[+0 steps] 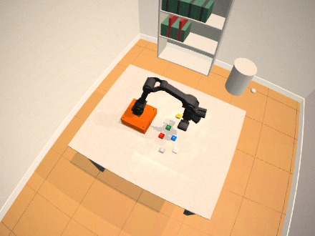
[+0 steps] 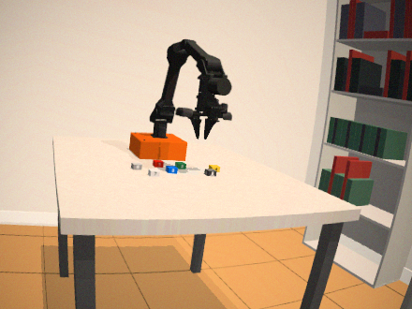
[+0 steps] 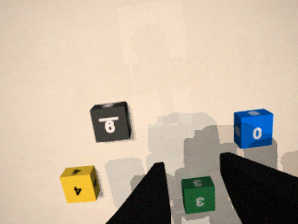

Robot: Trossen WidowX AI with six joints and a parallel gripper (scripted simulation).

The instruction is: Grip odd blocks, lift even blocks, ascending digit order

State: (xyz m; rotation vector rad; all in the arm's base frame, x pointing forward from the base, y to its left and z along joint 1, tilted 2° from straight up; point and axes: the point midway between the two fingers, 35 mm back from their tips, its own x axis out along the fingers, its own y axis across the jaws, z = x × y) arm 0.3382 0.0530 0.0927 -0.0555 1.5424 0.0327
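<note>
Now: gripper tip 1 cm past the black block, 6 cm to the right of it and 12 cm above it. Round my gripper tip: yellow block: 8 cm behind, 10 cm to the left, 12 cm below; then green block: 10 cm behind, 3 cm to the right, 12 cm below; then blue block: 3 cm behind, 8 cm to the right, 12 cm below.
</note>
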